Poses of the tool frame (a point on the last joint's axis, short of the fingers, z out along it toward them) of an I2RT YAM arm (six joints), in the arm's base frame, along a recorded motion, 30 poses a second.
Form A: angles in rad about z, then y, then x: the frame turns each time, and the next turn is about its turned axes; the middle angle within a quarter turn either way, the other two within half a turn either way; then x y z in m.
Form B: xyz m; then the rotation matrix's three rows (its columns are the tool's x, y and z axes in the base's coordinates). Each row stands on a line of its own. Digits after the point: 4 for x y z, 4 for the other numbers.
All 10 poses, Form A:
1: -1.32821, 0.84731, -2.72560, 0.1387, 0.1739, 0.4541
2: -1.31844, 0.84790, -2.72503, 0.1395, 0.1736, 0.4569
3: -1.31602, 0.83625, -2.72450, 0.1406, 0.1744, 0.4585
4: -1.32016, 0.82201, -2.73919, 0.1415, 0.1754, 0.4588
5: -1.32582, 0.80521, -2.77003, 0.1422, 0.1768, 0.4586
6: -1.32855, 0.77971, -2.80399, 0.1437, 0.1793, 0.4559
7: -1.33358, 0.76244, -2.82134, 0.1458, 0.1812, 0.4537
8: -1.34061, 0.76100, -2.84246, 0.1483, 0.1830, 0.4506
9: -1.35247, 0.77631, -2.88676, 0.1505, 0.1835, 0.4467
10: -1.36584, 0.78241, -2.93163, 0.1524, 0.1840, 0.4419
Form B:
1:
0.1387, 0.1739, 0.4541
0.1590, -0.9607, 0.2276
-0.6426, 0.0743, 0.7626
-0.7495, -0.2675, -0.6055

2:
0.1395, 0.1736, 0.4569
0.1652, -0.9613, 0.2206
-0.6406, 0.0655, 0.7651
-0.7499, -0.2677, -0.6050

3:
0.1406, 0.1744, 0.4585
0.1689, -0.9605, 0.2210
-0.6486, 0.0605, 0.7587
-0.7421, -0.2715, -0.6128

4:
0.1415, 0.1754, 0.4588
0.1688, -0.9625, 0.2122
-0.6595, 0.0497, 0.7501
-0.7325, -0.2666, -0.6264

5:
0.1422, 0.1768, 0.4586
0.1681, -0.9674, 0.1893
-0.6723, 0.0280, 0.7398
-0.7210, -0.2516, -0.6457

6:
0.1437, 0.1793, 0.4559
0.1706, -0.9719, 0.1624
-0.6904, -0.0003, 0.7235
-0.7031, -0.2355, -0.6710

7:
0.1458, 0.1812, 0.4537
0.1699, -0.9737, 0.1519
-0.7029, -0.0117, 0.7112
-0.6907, -0.2277, -0.6864

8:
0.1483, 0.1830, 0.4506
0.1652, -0.9768, 0.1366
-0.7050, -0.0202, 0.7089
-0.6896, -0.2134, -0.6920

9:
0.1505, 0.1835, 0.4467
0.1545, -0.9830, 0.0992
-0.6966, -0.0372, 0.7165
-0.7007, -0.1799, -0.6905

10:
0.1524, 0.1840, 0.4419
0.1443, -0.9875, 0.0637
-0.6944, -0.0552, 0.7175
-0.7050, -0.1478, -0.6936

